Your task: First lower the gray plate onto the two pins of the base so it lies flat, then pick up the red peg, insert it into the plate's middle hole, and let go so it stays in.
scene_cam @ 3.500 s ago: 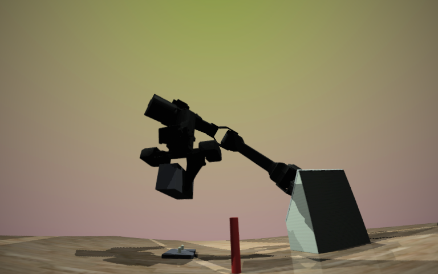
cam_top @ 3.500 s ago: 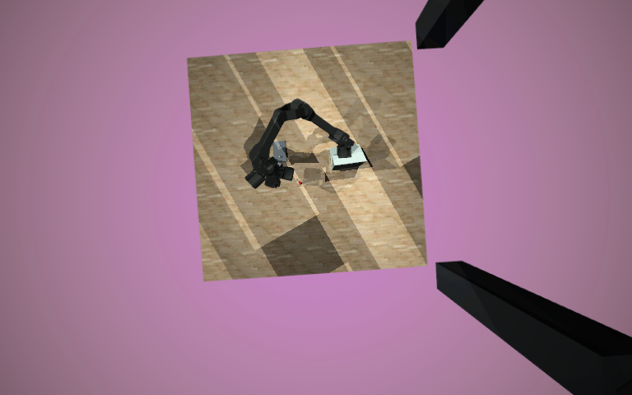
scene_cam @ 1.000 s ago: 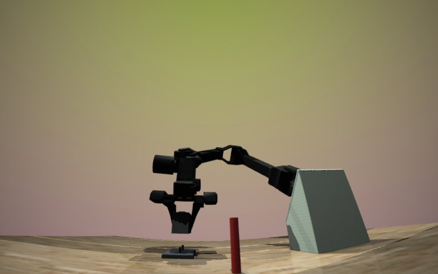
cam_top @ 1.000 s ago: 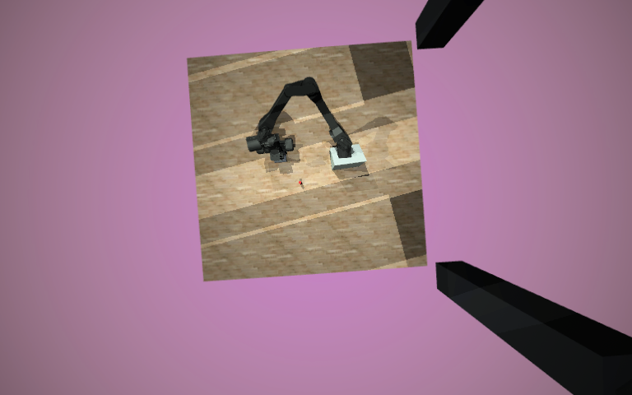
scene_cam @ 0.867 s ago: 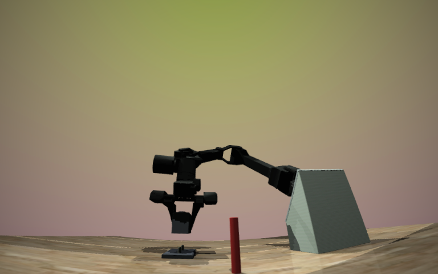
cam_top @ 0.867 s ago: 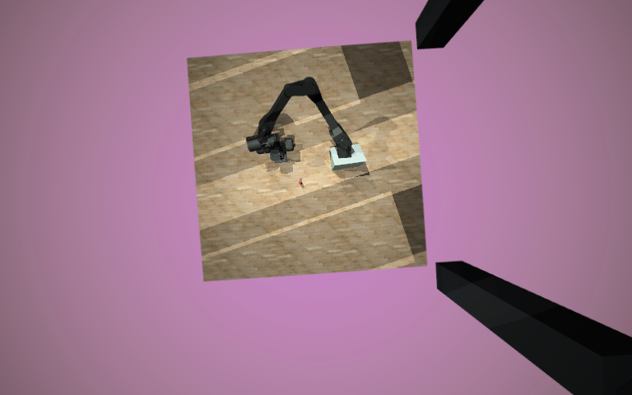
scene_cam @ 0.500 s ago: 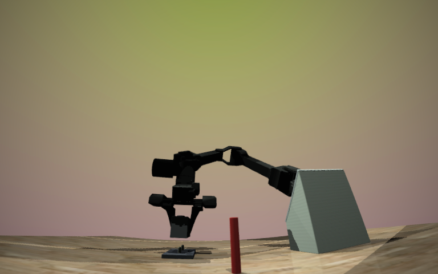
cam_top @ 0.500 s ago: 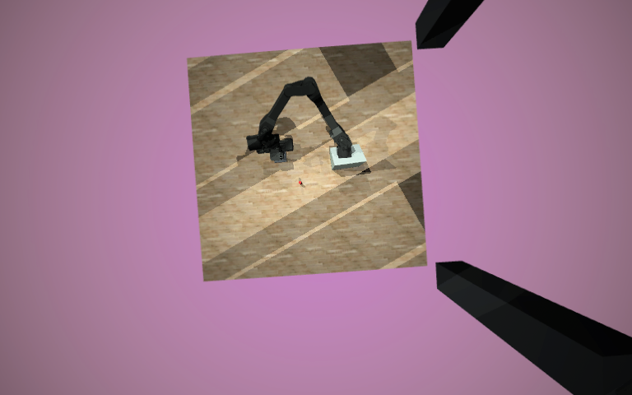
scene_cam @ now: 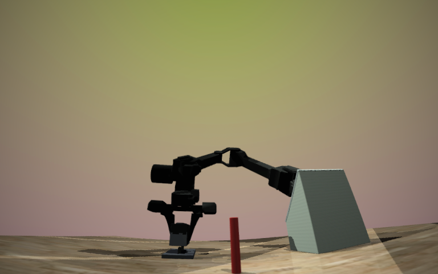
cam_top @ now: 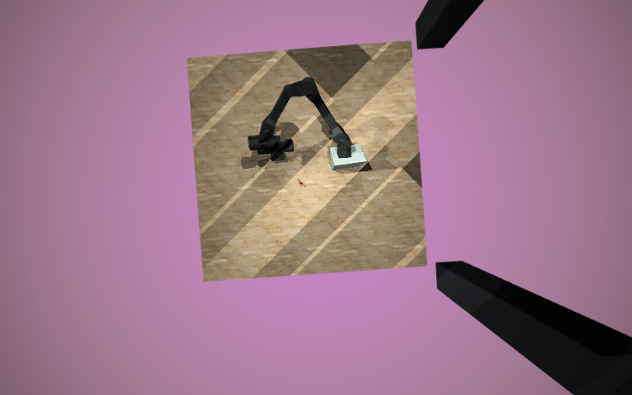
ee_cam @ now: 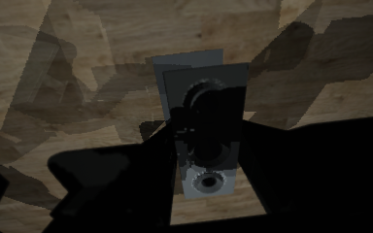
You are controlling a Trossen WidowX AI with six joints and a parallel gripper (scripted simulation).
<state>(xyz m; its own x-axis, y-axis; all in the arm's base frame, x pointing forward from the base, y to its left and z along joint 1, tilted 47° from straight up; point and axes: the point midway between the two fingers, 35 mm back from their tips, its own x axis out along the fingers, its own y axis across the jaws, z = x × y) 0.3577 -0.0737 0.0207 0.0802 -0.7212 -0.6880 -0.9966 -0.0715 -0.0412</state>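
My gripper tip is 11 cm past the red peg, 19 cm to the right of it and 1 cm below it. Round my gripper tip: gray plate: 3 cm above.
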